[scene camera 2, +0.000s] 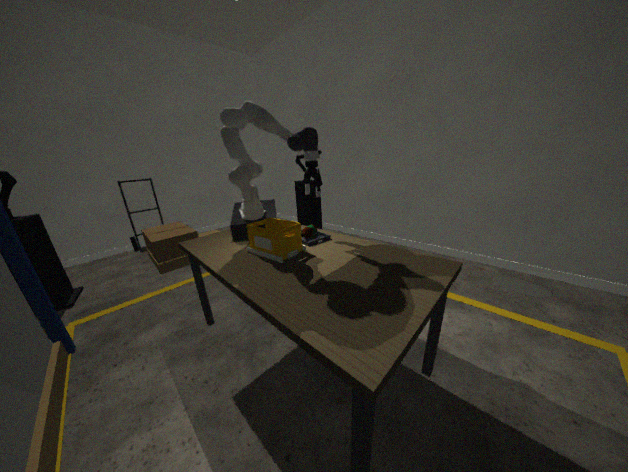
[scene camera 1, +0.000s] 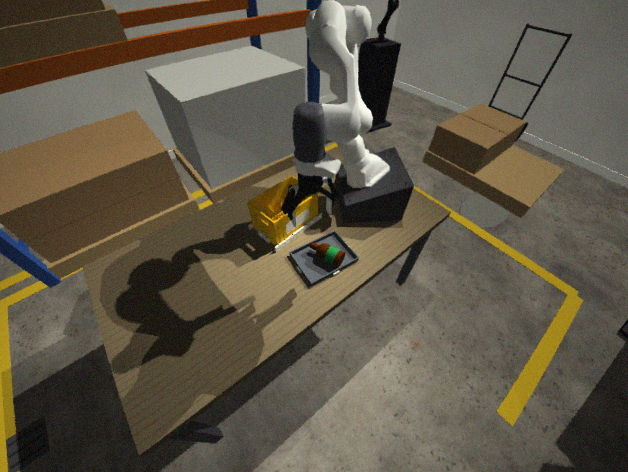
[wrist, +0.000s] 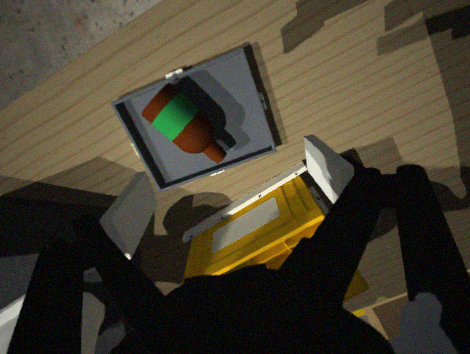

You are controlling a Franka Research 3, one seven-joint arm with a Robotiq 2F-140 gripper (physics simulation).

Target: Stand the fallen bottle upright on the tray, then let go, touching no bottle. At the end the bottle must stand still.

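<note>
The brown bottle with a green band (scene camera 1: 332, 254) (scene camera 2: 308, 230) (wrist: 175, 116) lies on its side in the shallow grey tray (scene camera 1: 303, 262) (scene camera 2: 319, 238) (wrist: 232, 75). In the wrist view its neck points to the lower right, toward the tray wall on the crate side, and its base is at the upper left. My gripper (scene camera 1: 308, 205) (scene camera 2: 312, 190) (wrist: 227, 171) is open and empty. It hangs above the table, higher than the bottle and off to the crate side of the tray. In the wrist view the bottle lies beyond the two fingertips.
A yellow crate (scene camera 1: 267, 223) (scene camera 2: 274, 237) (wrist: 199, 260) stands on a white base beside the tray, close to the gripper in scene camera 1. The dark robot pedestal (scene camera 1: 375, 195) is behind the tray. The wooden table's (scene camera 1: 243, 355) (scene camera 2: 355, 340) (wrist: 320, 100) long edge runs past the tray's other side.
</note>
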